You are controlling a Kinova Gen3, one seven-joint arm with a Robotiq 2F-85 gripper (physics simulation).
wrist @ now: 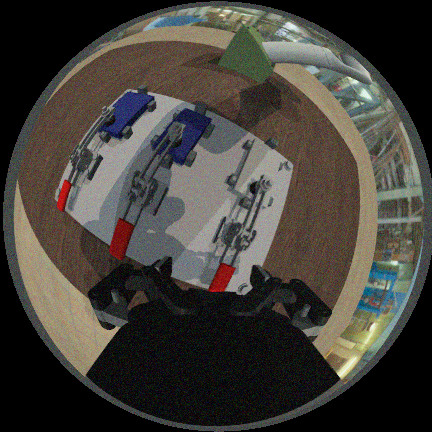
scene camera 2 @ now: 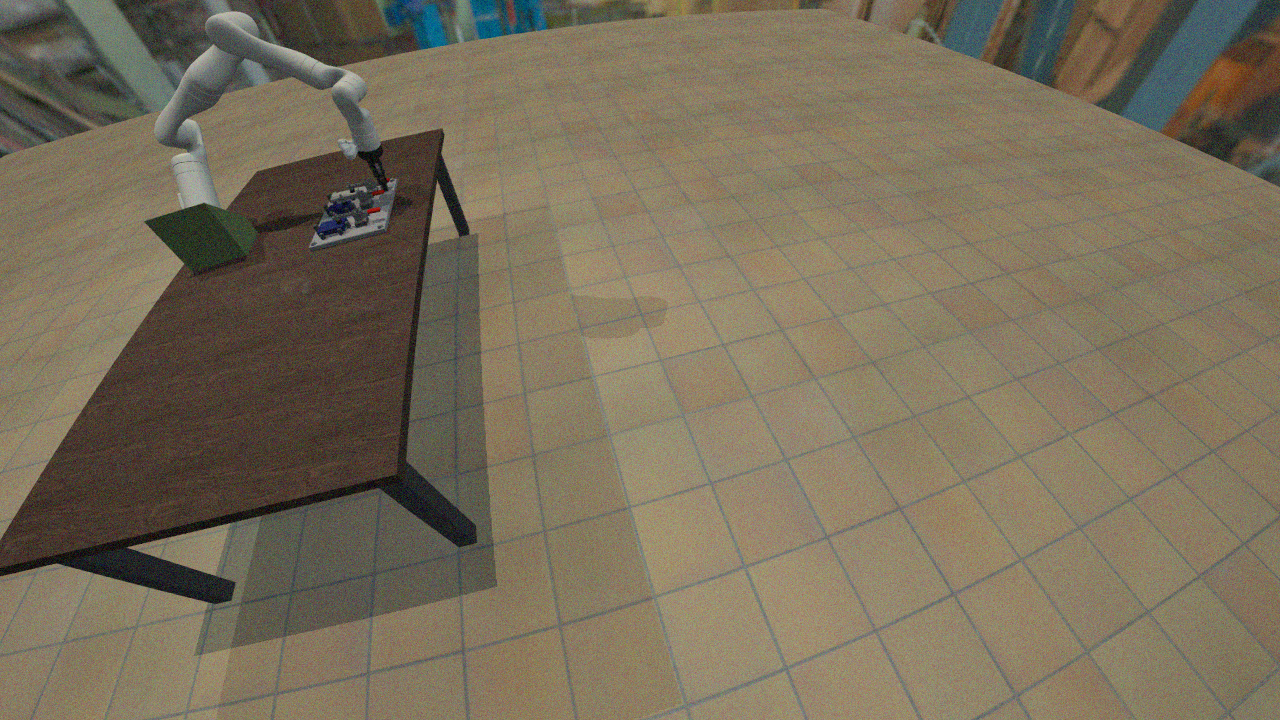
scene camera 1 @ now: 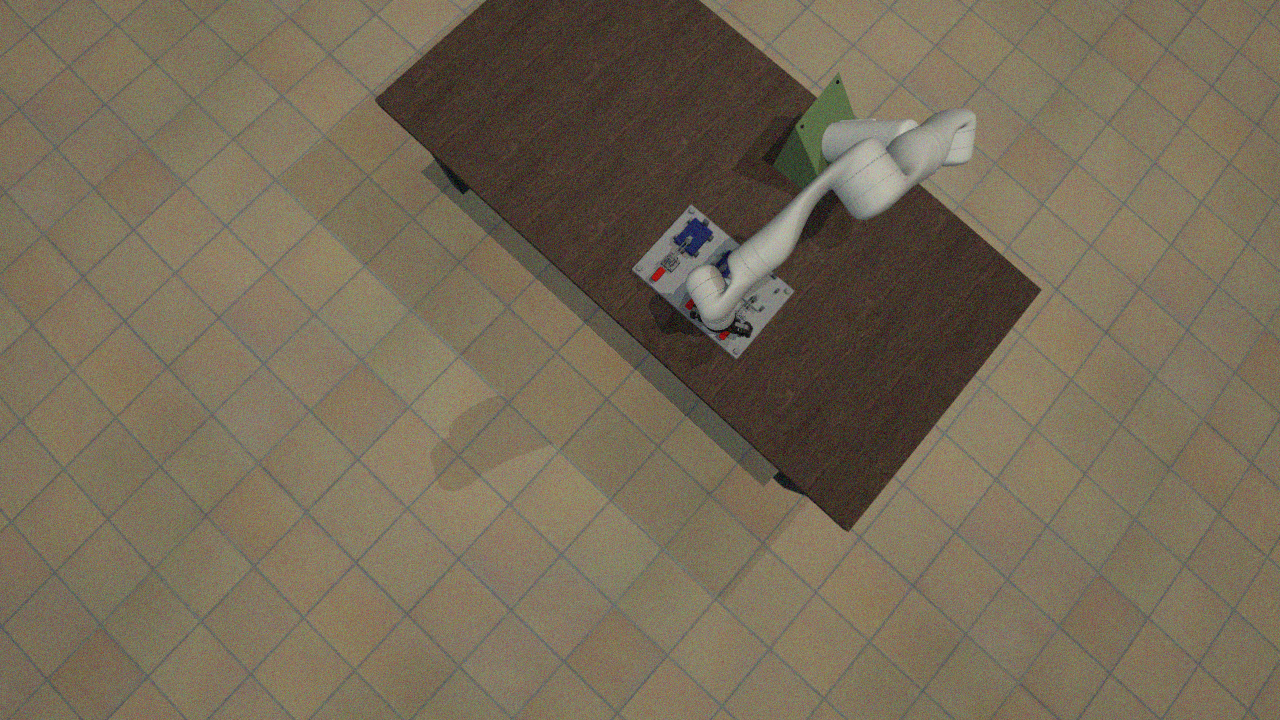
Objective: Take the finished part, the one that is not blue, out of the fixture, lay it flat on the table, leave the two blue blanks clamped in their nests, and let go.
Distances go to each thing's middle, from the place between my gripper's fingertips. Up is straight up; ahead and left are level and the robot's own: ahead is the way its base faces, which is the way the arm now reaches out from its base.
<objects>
Now: hand 140 mm past the finished part [wrist: 260, 159], 10 mm to the right of it and 10 mm above it. The rest, counted from my hand: fixture plate [scene camera 1: 671, 286] (100 mm to the right, 80 mm behind, 30 mm below).
</objects>
